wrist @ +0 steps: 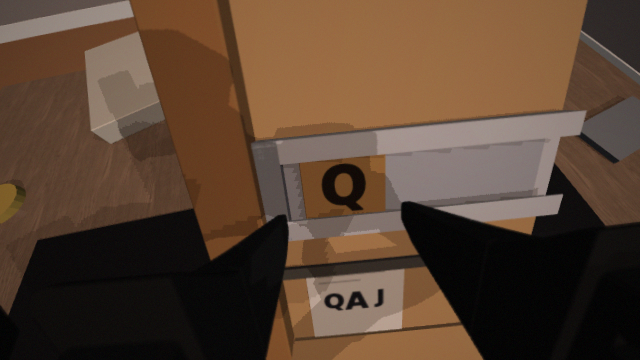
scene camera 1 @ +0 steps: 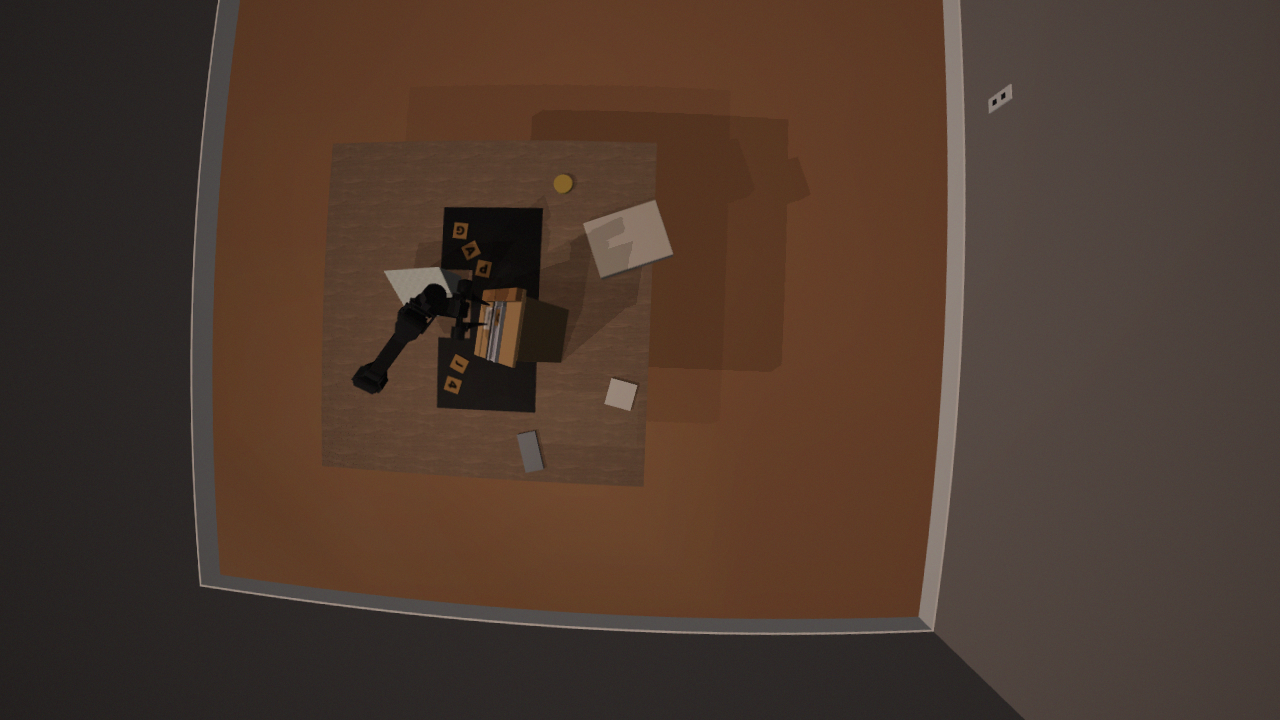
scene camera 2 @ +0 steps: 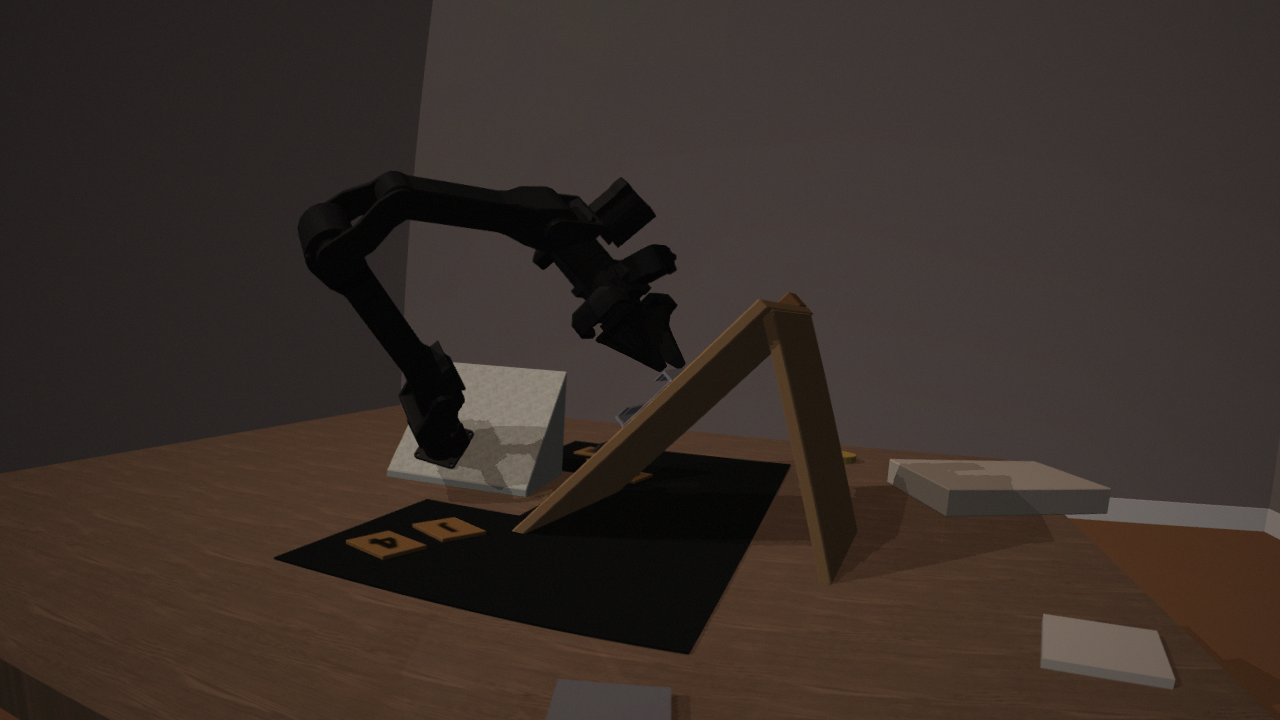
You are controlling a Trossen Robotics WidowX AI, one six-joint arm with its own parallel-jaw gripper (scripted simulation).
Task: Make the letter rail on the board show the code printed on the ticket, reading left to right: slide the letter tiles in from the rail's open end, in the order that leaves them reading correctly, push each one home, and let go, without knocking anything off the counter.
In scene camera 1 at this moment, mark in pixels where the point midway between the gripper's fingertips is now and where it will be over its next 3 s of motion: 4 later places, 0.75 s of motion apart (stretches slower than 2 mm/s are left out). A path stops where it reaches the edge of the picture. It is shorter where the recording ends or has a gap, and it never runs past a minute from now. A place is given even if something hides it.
The gripper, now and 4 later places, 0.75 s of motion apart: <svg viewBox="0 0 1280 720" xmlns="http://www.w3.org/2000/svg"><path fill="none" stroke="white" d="M488 314L486 314L489 321L488 326L491 327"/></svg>
